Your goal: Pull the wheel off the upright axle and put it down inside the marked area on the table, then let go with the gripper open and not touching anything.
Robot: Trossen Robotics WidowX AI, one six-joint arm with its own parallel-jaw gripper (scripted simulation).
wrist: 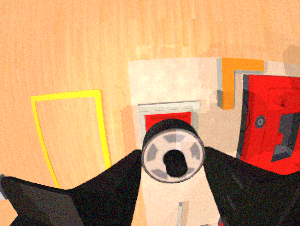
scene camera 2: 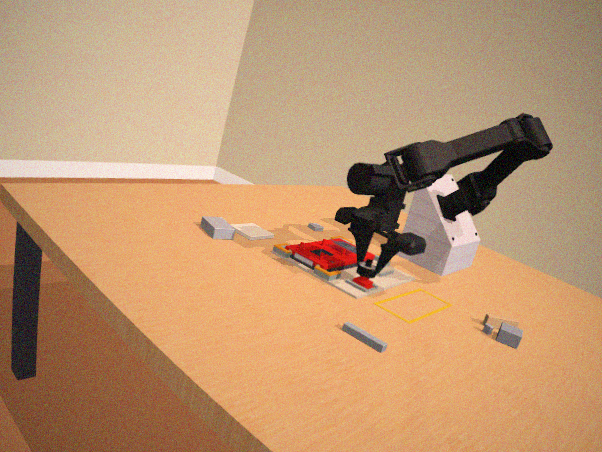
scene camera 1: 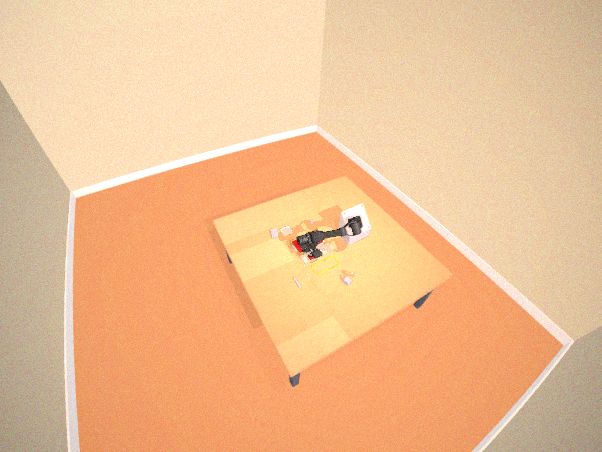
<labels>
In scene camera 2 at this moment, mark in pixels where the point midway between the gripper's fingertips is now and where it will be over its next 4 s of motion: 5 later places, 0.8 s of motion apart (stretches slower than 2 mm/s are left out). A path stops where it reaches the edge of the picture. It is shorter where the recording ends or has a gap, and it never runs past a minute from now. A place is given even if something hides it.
My gripper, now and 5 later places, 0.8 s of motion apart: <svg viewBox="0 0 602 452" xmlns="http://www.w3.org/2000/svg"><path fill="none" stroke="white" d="M367 269L368 265L370 262L371 257L373 251L408 248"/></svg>
</labels>
